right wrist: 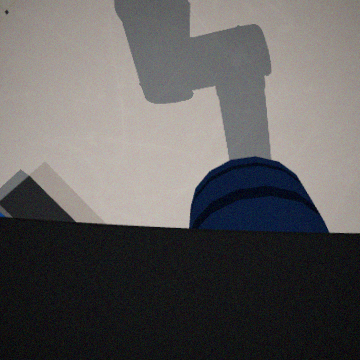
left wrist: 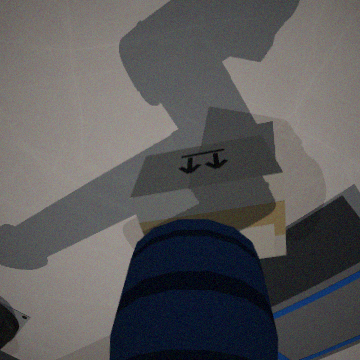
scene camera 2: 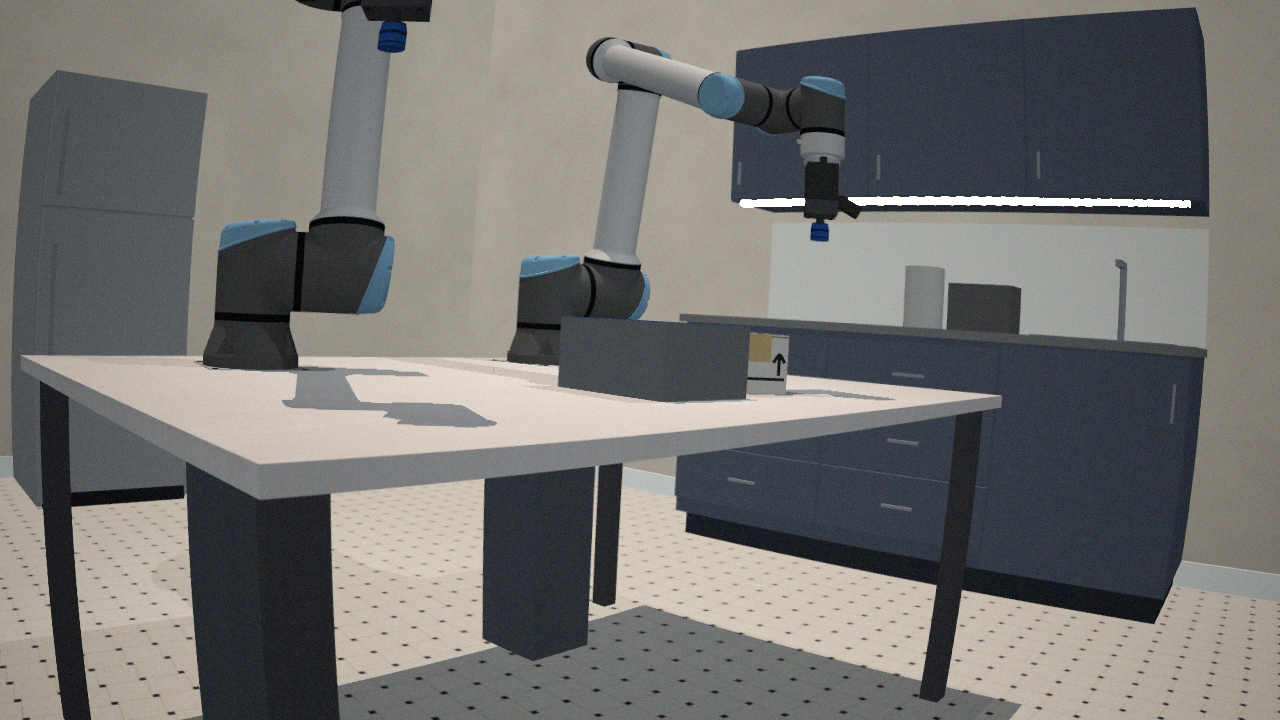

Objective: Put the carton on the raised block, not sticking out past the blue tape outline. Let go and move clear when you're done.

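Where they show: left hand, its tool point: (left wrist: pixel 194 269) (scene camera 2: pixel 819 240); right hand, its tool point: (right wrist: pixel 247 208) (scene camera 2: pixel 391 48); left arm's base, origin of its link: (scene camera 2: pixel 544 362); right arm's base, origin of its link: (scene camera 2: pixel 250 366).
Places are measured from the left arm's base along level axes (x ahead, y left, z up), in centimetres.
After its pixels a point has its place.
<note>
The carton (scene camera 2: pixel 768 362) @(x 75.2, y -21.1, z 5.8 cm) (left wrist: pixel 262 212) @(x 72.8, y -20.2, z 10.9 cm), white with a tan band and black arrows, stands on the table (scene camera 2: pixel 179 385) @(x 36.6, y -115.0, z 0.0 cm) beside the raised block, partly hidden behind it in the scene view. The grey raised block (scene camera 2: pixel 653 358) @(x 73.7, y -54.4, z 6.4 cm) (left wrist: pixel 320 250) @(x 72.2, y -33.9, z 7.4 cm) (right wrist: pixel 37 202) @(x 70.3, y -53.9, z 4.3 cm) has a blue tape outline (left wrist: pixel 320 295) @(x 68.9, y -36.0, z 12.1 cm) on its top; part of it shows in the left wrist view. My left gripper (scene camera 2: pixel 819 232) (left wrist: pixel 192 265), a blue suction cup, is open and empty, high above the carton, and hides part of it in the left wrist view. My right gripper (scene camera 2: pixel 392 37) (right wrist: pixel 257 195) is open and empty, high above the table at the left.
The right arm's base (scene camera 2: pixel 250 344) @(x 11.5, y -90.2, z 4.5 cm) and the left arm's base (scene camera 2: pixel 534 344) @(x 3.5, y -7.6, z 4.8 cm) stand on the table's far side. A blue kitchen counter (scene camera 2: pixel 1074 429) and wall cabinets (scene camera 2: pixel 966 116) are behind at the right. A grey fridge (scene camera 2: pixel 116 223) stands at the left. Arm shadows cross the table.
</note>
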